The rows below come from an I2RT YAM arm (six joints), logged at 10 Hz.
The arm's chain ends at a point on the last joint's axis. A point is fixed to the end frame.
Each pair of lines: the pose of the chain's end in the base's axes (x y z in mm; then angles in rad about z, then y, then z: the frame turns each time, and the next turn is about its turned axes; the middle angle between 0 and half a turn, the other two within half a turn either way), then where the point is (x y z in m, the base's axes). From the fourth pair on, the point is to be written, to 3 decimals.
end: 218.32 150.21 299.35 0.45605 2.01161 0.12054
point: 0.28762 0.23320 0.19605
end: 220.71 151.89 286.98 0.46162 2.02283 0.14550
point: 0.28838 0.23609 0.18358
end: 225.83 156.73 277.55 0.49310 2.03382 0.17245
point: 0.28966 0.24392 0.17419
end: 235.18 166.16 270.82 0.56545 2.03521 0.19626
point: 0.292 0.259 0.168
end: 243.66 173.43 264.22 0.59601 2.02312 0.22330
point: 0.299 0.270 0.164
